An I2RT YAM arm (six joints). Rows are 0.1 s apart.
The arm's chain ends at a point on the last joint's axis. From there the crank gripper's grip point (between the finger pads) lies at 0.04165 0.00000 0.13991 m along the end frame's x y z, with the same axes.
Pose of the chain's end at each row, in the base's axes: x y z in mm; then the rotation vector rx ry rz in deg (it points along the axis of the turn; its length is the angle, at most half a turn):
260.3 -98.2 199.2 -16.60 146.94 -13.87
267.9 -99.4 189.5 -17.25 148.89 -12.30
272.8 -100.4 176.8 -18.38 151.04 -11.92
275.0 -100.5 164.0 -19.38 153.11 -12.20
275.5 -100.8 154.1 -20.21 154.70 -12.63
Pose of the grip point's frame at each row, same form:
300.7 -124.5 61.4 -16.60 146.94 -13.87
303.6 -123.2 50.0 -17.25 148.89 -12.30
303.1 -123.9 36.0 -18.38 151.04 -11.92
300.1 -125.0 22.3 -19.38 153.11 -12.20
296.5 -126.5 12.0 -20.21 154.70 -12.63

